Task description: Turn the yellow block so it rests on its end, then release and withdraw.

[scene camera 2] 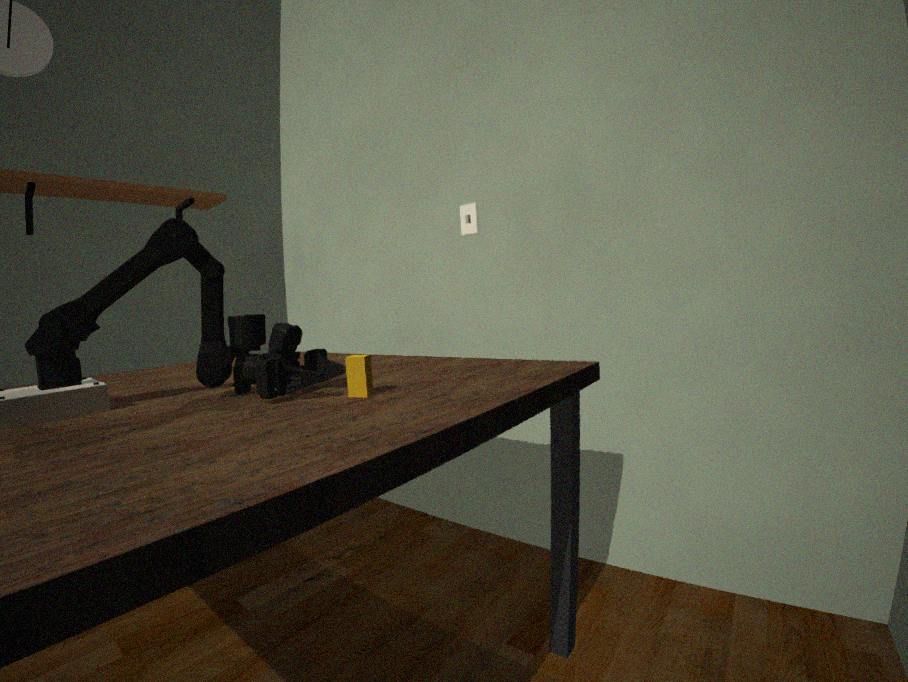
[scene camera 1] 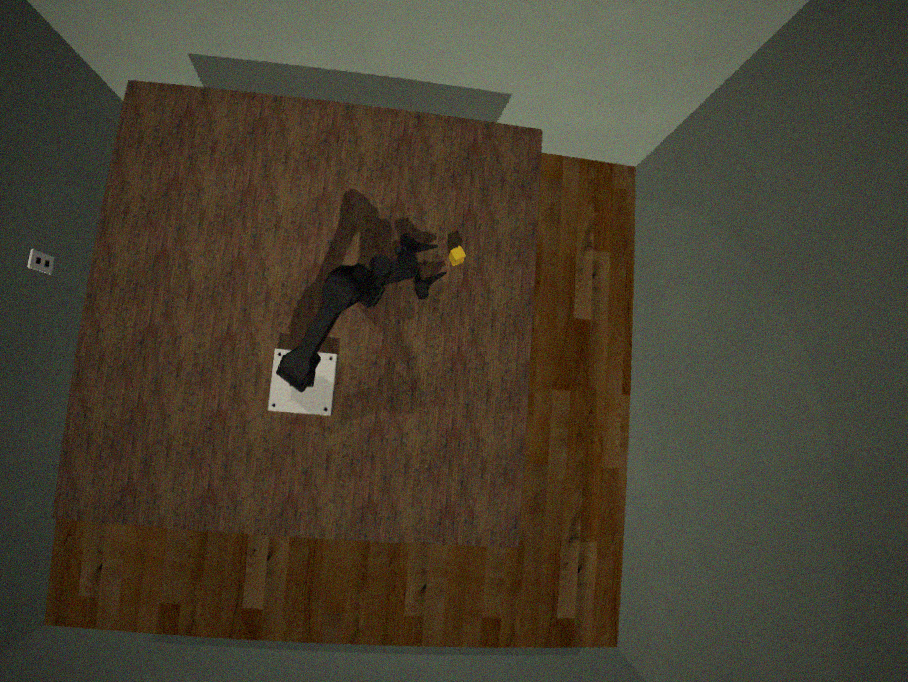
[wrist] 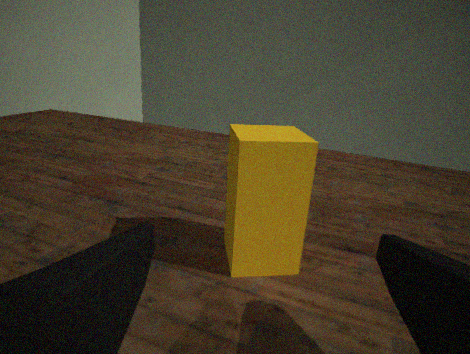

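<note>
The yellow block [scene camera 1: 457, 255] [scene camera 2: 358, 376] [wrist: 270, 207] stands upright on its small end on the wooden table, its long side vertical. My gripper [scene camera 1: 441, 260] [wrist: 267, 241] is open wide and empty. In scene camera 1 its fingertips stop a little short of the block, on the side toward the arm's base. In the wrist view the block stands beyond the fingertips, between their lines, with a gap on each side, and neither finger touches it. In scene camera 2 the fingers are low over the table, and the far fingertip ends beside the block.
The table [scene camera 1: 220, 469] [scene camera 2: 220, 469] has its right edge some way beyond the block. The arm's white base plate [scene camera 1: 322, 396] sits on the table. A wooden wall shelf [scene camera 2: 110, 190] is behind the arm. Walls stand around the table.
</note>
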